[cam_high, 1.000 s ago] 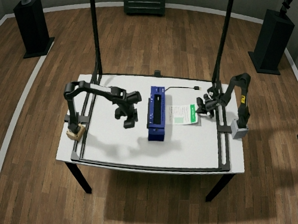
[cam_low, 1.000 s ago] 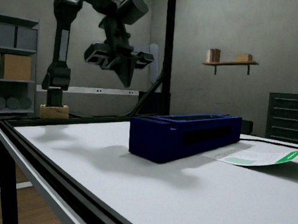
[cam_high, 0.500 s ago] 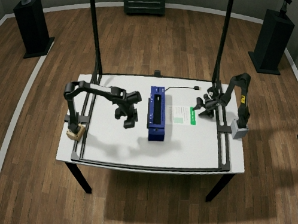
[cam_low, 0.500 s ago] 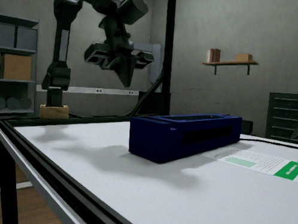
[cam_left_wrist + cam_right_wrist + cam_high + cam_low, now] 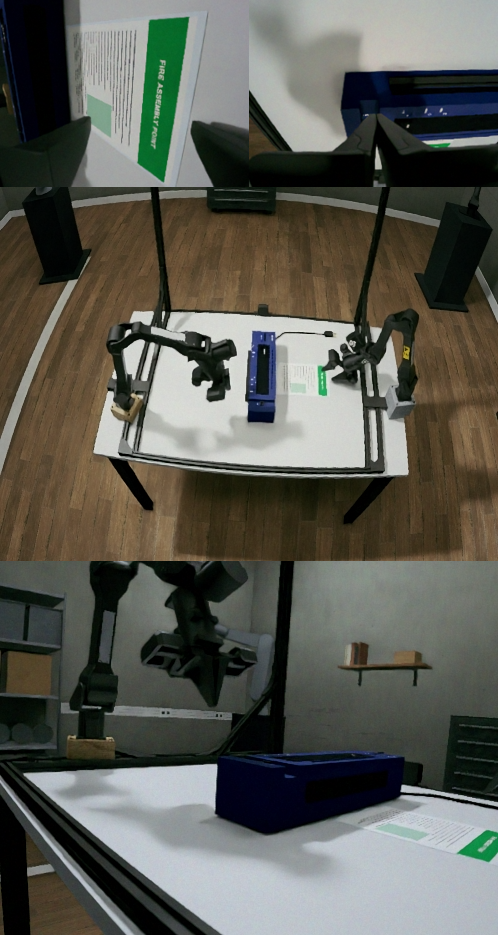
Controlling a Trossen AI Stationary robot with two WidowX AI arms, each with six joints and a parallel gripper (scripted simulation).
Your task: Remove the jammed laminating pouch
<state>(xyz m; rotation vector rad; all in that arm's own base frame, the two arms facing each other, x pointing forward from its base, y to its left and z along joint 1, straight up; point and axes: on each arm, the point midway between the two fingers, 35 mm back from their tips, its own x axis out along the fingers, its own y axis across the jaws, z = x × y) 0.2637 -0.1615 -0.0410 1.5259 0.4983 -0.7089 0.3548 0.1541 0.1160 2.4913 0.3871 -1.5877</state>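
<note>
Now: left hand 24 cm past the plug, 4 cm to the right of it and 5 cm above it.
</note>
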